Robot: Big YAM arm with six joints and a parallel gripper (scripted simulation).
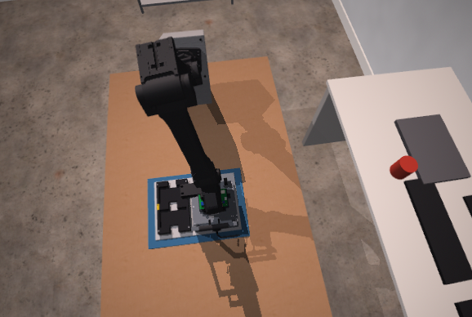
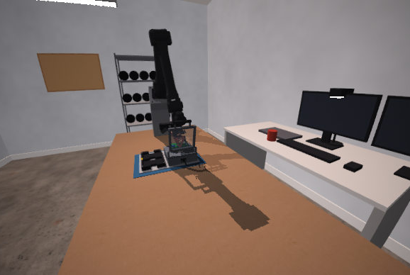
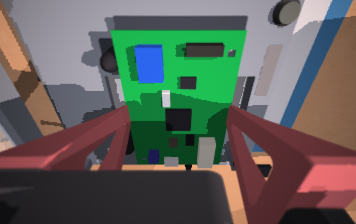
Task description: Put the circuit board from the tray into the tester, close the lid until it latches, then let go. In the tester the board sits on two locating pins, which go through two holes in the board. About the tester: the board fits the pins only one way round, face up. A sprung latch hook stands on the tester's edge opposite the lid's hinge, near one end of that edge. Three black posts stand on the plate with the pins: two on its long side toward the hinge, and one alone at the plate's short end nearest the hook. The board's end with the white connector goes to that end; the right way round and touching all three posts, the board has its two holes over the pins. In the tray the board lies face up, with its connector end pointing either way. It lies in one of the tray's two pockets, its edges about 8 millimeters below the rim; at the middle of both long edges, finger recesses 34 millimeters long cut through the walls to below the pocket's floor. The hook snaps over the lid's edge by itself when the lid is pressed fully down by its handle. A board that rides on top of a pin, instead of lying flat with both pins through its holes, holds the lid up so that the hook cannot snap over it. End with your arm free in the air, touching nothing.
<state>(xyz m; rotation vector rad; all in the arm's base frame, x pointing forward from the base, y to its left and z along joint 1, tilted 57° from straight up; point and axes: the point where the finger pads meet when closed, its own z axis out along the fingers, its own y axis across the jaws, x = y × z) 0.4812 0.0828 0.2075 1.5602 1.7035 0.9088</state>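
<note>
Right now my hand is right at the green circuit board. The rest, counted from my hand: clear lid (120 mm ahead, 90 mm above, 20 mm to the left).
</note>
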